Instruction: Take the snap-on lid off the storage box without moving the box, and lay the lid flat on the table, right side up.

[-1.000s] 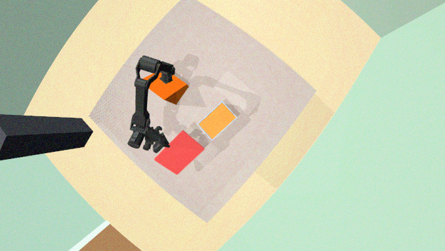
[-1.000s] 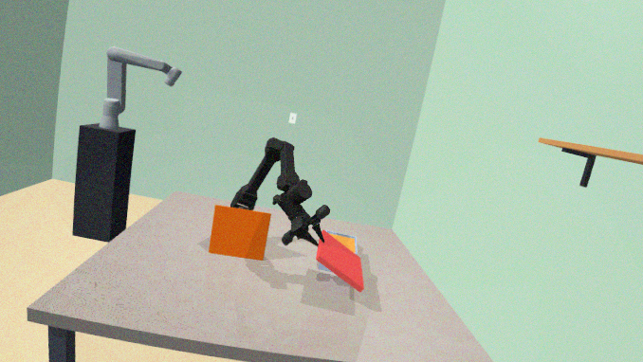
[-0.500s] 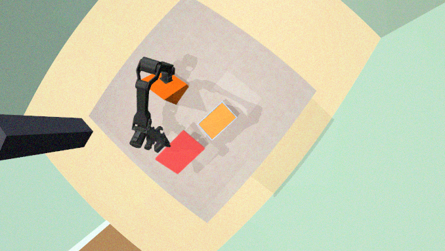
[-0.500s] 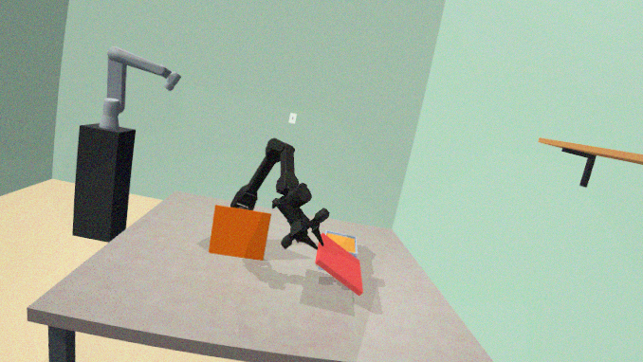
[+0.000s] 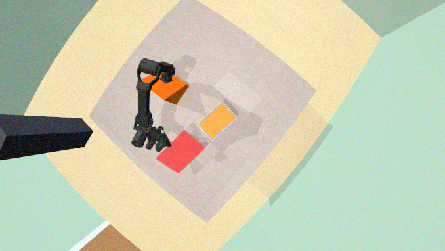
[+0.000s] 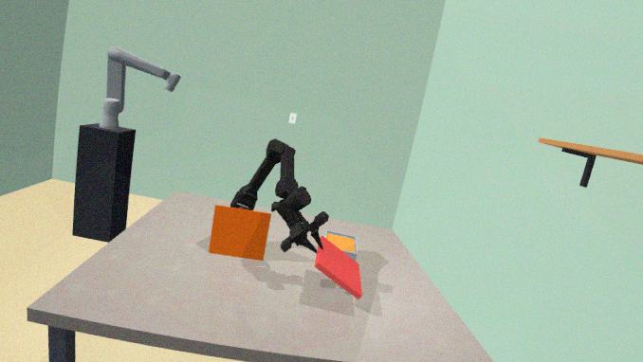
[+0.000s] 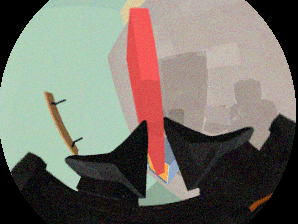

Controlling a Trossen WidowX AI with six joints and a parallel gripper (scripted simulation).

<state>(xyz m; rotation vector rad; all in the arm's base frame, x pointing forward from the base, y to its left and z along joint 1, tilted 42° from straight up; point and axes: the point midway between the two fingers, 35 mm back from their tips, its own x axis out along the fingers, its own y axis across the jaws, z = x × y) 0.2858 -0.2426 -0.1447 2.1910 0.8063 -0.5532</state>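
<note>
The red lid lies 70 mm ahead of my gripper tip, 30 mm below it and 10 mm to the right of it. From my gripper tip the other things lie so: storage box (290 mm to the left, 120 mm ahead, 100 mm below).
</note>
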